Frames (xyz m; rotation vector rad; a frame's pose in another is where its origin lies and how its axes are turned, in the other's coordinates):
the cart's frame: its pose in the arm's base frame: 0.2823 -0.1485 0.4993 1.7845 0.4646 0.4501
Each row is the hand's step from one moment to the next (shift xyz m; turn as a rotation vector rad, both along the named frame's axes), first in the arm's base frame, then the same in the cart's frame.
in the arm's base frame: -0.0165 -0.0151 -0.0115 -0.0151 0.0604 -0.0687
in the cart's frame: -0.0227 -0.0088 0.0064 0.0148 -0.0823 -0.0401
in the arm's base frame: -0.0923 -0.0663 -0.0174 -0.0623 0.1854 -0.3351
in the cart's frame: -0.1143 -0.0081 0.0097 0.0242 -0.3739 -0.1008
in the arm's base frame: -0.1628 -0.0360 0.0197 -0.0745 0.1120 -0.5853
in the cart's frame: -0.1556 0.0148 -0.0613 -0.0406 -0.5990 0.0144
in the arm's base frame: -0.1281 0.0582 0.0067 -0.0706 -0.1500 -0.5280
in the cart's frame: -0.0773 -0.0178 -0.1164 -0.1722 -0.4798 0.2154
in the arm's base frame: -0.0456 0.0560 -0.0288 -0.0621 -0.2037 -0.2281
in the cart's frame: -0.0108 -0.0450 -0.0624 -0.1746 -0.1761 0.1894
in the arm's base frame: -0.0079 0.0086 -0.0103 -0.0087 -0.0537 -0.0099
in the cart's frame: -0.0028 -0.0127 -0.0086 -0.0364 0.0027 0.0416
